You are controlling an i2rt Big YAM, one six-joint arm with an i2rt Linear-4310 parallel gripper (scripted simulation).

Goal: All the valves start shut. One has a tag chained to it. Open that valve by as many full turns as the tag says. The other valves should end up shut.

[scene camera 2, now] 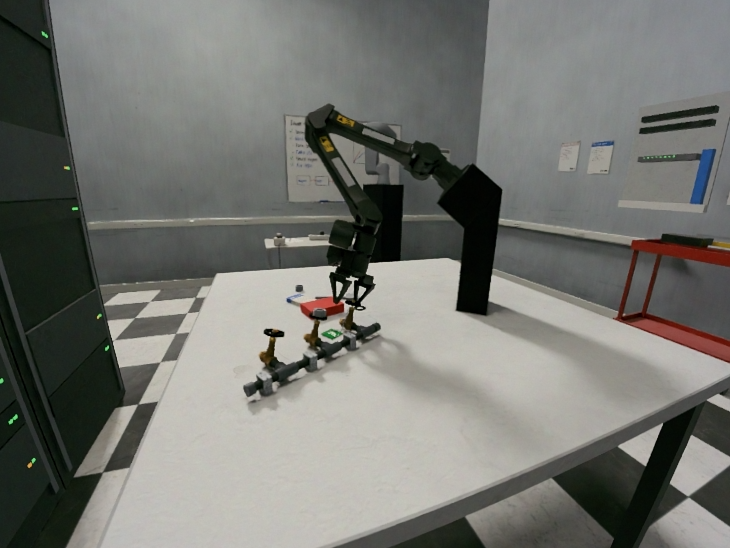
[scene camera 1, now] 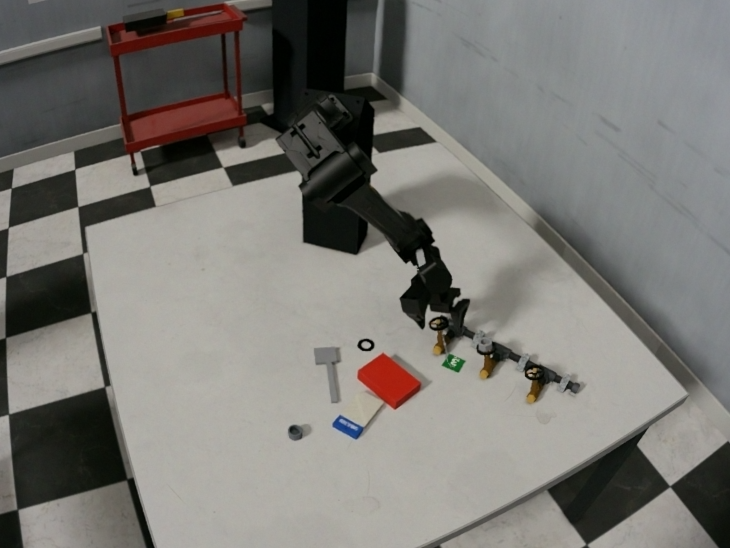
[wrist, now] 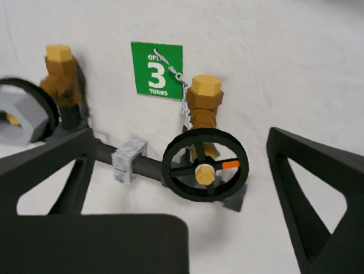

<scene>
In view: my gripper (scene camera 2: 346, 304), a red box (scene camera 1: 388, 380) and a valve (wrist: 196, 136).
My gripper is seen too in scene camera 1 (scene camera 1: 441, 330) and in the wrist view (wrist: 181, 137). The wrist view does not show the red box: it is out of frame.
</scene>
